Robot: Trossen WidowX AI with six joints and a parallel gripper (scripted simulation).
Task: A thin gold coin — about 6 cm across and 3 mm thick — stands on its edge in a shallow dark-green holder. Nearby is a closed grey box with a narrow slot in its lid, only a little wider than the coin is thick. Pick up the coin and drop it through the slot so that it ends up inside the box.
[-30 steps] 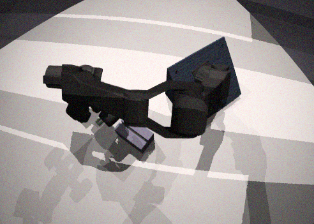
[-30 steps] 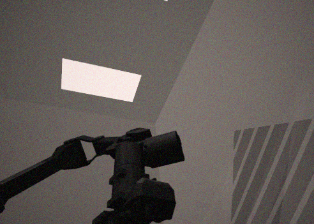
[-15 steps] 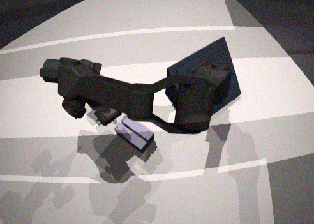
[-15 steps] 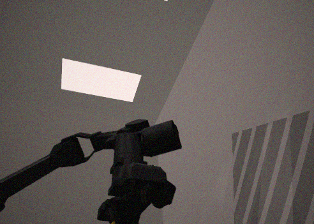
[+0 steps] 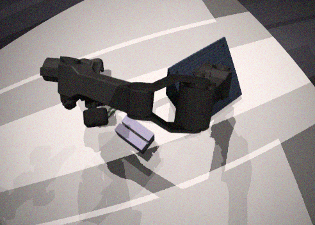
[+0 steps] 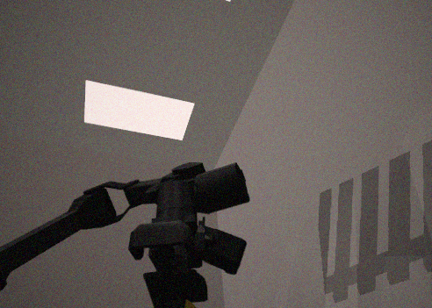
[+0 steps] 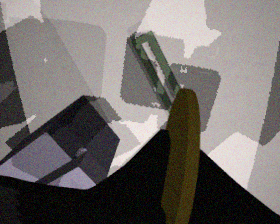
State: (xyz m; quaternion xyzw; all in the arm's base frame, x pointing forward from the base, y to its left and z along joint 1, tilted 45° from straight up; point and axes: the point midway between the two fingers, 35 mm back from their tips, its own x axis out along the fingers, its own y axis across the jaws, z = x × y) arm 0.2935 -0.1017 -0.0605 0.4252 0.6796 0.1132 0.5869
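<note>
My gripper tip is now 20 mm below the gold coin.
</note>
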